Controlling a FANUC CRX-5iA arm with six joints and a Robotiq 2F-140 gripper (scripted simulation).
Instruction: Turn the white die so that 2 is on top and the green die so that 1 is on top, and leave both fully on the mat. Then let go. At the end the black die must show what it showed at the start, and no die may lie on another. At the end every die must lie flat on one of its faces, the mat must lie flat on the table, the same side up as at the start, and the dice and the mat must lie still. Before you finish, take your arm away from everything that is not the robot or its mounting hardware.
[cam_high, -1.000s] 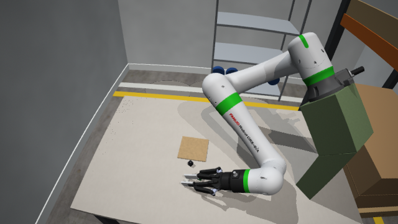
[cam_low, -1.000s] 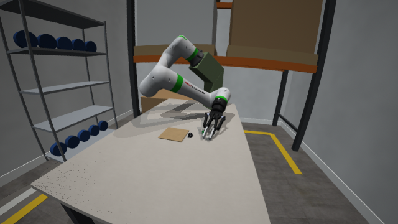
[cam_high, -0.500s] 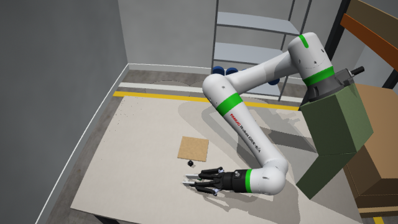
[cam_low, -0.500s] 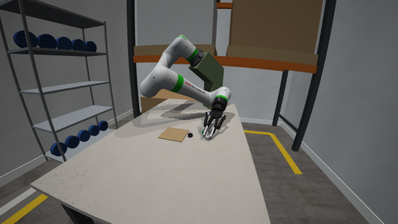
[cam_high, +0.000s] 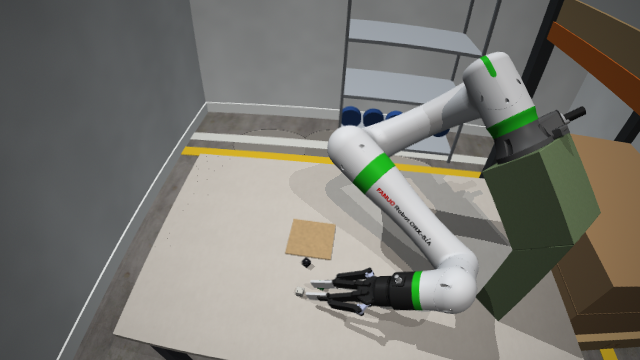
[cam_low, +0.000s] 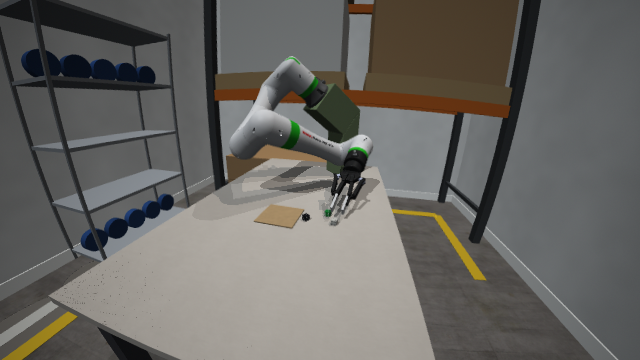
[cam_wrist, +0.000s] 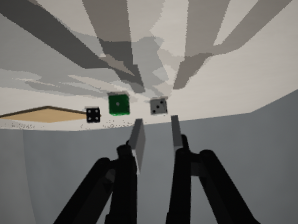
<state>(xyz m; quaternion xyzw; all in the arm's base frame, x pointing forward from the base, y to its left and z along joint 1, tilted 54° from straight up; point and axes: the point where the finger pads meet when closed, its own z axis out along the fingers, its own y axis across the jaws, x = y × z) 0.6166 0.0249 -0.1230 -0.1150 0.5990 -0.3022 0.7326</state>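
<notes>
Now: hand 10 mm past the green die, 40 mm to the left of it and 40 mm above it. Also, from my hand: mat 10 mm ahead, 210 mm to the right, 50 mm below; black die 30 mm ahead, 120 mm to the right, 40 mm below; white die 60 mm ahead, 20 mm to the right, 40 mm below.
</notes>
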